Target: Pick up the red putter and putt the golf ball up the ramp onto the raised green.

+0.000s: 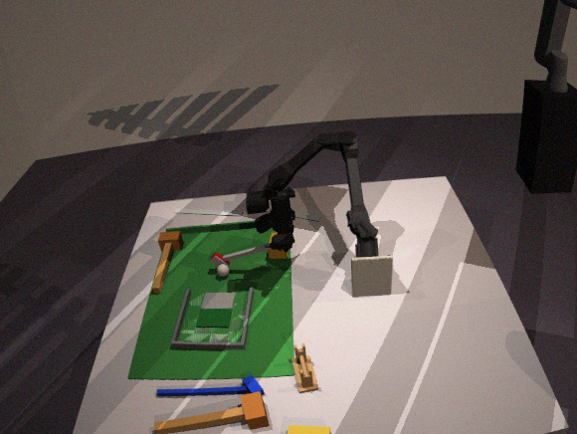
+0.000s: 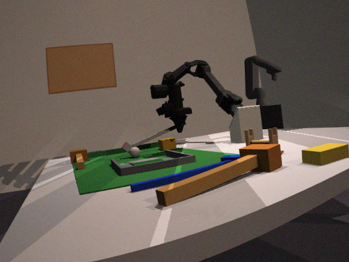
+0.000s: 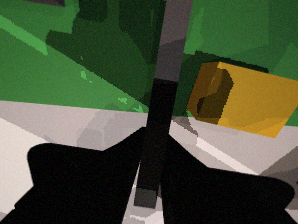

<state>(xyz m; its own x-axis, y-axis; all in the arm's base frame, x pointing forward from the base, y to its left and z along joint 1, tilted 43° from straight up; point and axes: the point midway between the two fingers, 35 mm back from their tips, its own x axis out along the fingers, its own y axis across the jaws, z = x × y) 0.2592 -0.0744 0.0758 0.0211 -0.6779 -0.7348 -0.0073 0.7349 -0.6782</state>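
The red putter lies 12 cm ahead of my gripper tip. Also, from my gripper tip: blue putter: 53 cm to the left, 17 cm ahead, 6 cm below; white golf ball: 21 cm ahead, 5 cm below, 4 cm to the left; green mat: 22 cm ahead, 12 cm to the left, 7 cm below.
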